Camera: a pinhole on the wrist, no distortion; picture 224 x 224 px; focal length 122.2 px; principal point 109.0 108.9 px. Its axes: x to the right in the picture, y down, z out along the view. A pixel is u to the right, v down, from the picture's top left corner.
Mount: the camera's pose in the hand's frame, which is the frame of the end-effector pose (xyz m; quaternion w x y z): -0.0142 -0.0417 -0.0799 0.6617 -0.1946 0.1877 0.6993
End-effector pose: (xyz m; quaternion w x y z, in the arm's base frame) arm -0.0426 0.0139 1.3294 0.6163 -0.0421 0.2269 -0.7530
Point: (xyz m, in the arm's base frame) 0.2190 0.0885 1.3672
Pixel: 163 157
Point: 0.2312 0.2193 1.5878
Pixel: 100 202
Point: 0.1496 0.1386 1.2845
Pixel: 217 198
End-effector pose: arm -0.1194 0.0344 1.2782 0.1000 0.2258 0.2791 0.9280
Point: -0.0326 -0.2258 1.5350
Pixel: 189 119
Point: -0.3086 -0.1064 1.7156
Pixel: 170 17
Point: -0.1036 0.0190 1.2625
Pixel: 113 121
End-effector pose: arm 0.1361 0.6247 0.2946 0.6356 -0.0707 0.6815 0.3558
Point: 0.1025 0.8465 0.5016
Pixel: 171 137
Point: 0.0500 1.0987 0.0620
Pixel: outside the picture
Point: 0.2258 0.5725 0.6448
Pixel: outside the picture
